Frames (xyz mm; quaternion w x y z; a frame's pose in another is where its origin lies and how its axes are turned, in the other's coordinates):
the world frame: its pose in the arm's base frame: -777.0 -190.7 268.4 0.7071 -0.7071 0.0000 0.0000
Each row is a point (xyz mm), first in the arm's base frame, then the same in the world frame.
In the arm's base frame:
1: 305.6 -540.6 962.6
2: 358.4 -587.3 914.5
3: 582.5 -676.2 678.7
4: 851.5 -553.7 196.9
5: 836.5 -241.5 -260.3
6: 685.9 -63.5 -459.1
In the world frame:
1: 1082.6 -694.2 -349.9
2: 1135.4 -646.1 -396.6
3: 1359.5 -410.3 -485.5
4: 1628.5 71.5 -363.0
5: 1613.5 528.7 -50.8
6: 1462.9 727.5 127.2

